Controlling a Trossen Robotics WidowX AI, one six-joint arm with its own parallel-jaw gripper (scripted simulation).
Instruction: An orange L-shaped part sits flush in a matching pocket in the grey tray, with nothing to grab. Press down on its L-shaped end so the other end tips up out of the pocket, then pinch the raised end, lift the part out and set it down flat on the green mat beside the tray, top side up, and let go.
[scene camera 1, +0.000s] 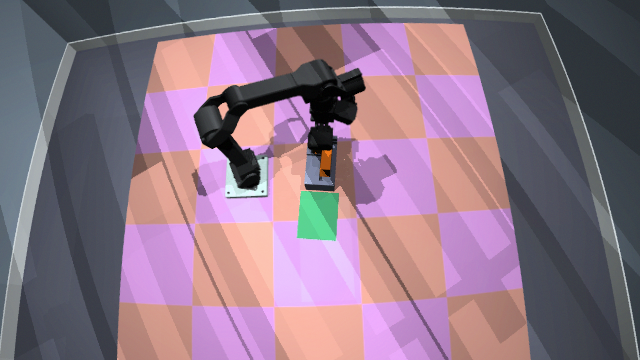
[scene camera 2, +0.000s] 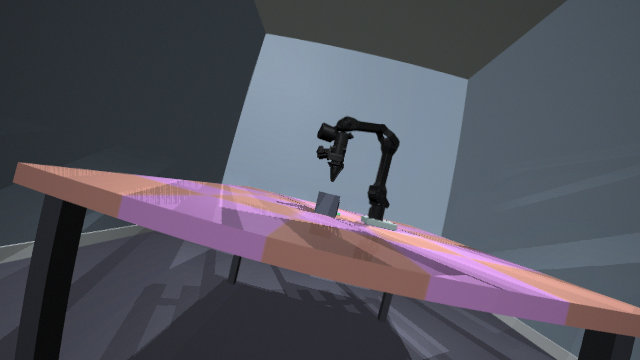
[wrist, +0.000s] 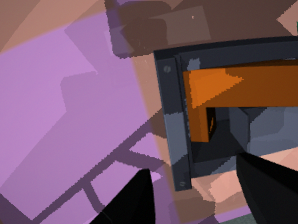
In view: my gripper (scene camera 1: 323, 130) and a green mat (scene camera 1: 318, 212).
My gripper shows as well in the wrist view (wrist: 194, 171).
